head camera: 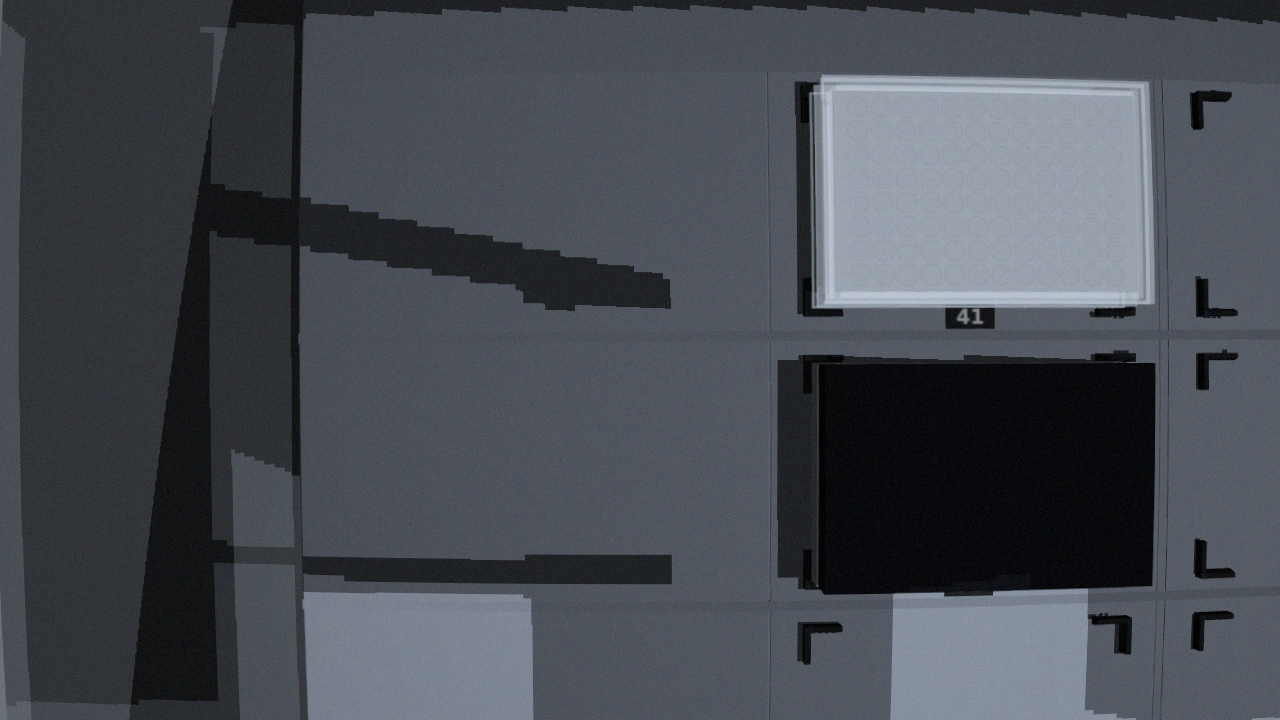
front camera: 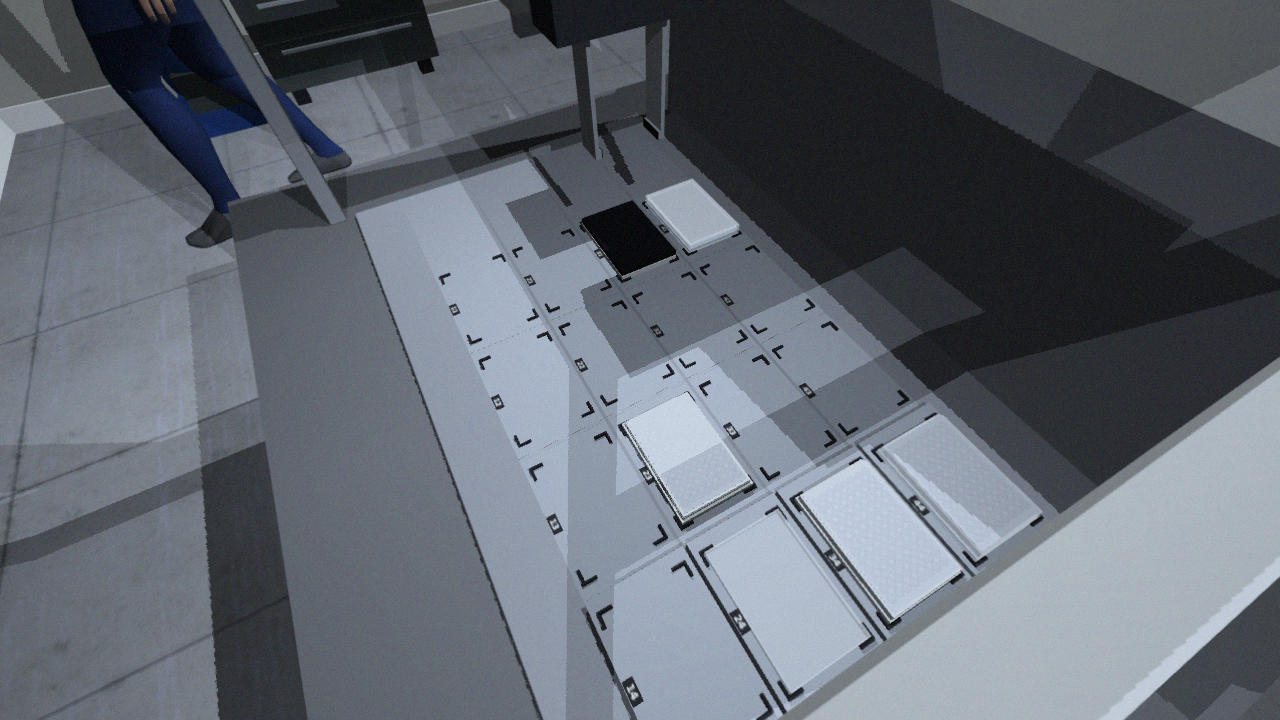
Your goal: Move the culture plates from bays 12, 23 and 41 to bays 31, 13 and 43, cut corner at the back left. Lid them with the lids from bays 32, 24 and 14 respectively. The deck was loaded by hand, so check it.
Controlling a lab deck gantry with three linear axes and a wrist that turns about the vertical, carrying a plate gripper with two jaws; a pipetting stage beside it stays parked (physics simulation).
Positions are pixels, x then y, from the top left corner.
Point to a black lid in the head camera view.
933, 478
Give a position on a white plate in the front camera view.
894, 559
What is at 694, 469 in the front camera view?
A white plate.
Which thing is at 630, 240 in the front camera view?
A black lid.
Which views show my gripper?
The front camera view only.
